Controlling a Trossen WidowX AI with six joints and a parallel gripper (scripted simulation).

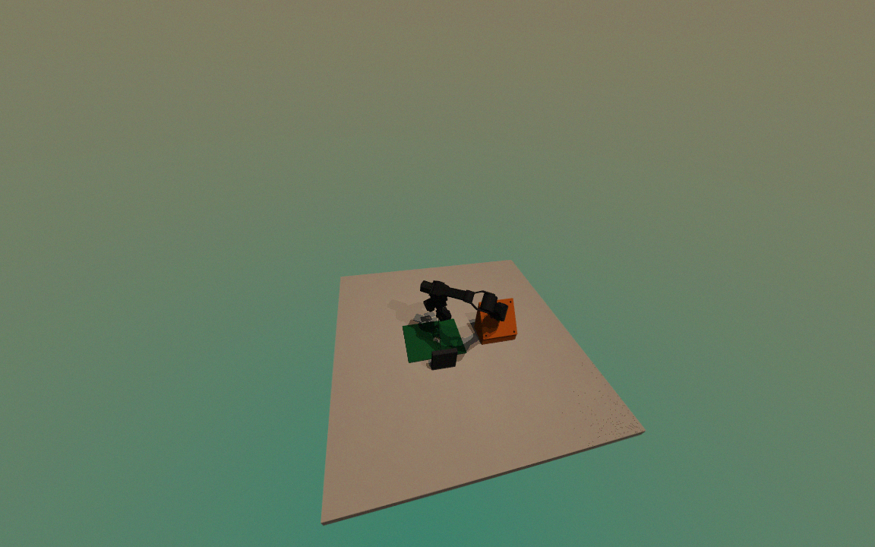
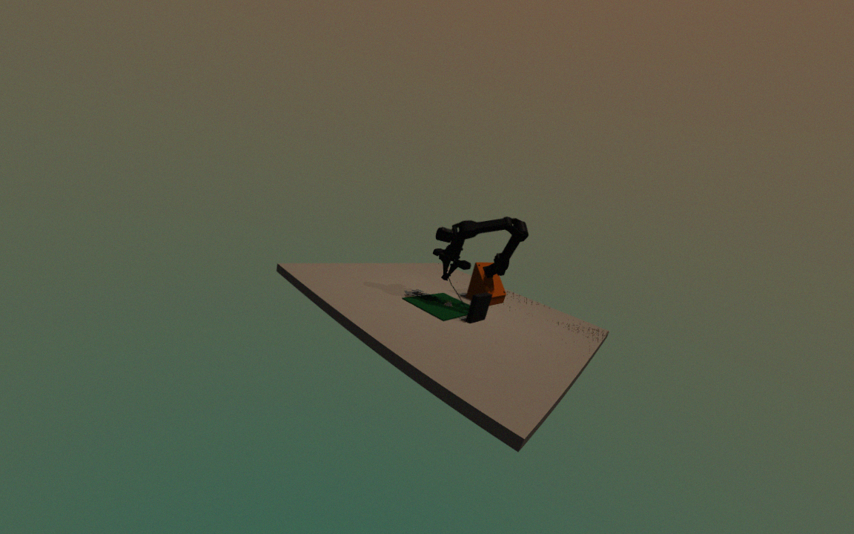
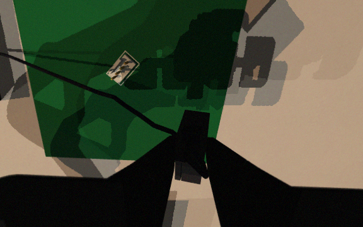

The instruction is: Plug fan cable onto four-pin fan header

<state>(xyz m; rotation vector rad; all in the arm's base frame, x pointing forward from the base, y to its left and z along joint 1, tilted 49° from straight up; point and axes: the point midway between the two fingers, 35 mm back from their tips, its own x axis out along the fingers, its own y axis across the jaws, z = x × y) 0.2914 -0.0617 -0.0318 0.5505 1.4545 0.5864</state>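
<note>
Now: the white four-pin fan header 13 cm below my gripper tip, 7 cm to the left of it and 3 cm ahead of it. Also, from my gripper tip: green board 14 cm below, 5 cm to the left, 4 cm ahead; black fan 22 cm to the left, 7 cm below, 4 cm ahead; black fan plug 1 cm below, 1 cm behind.
</note>
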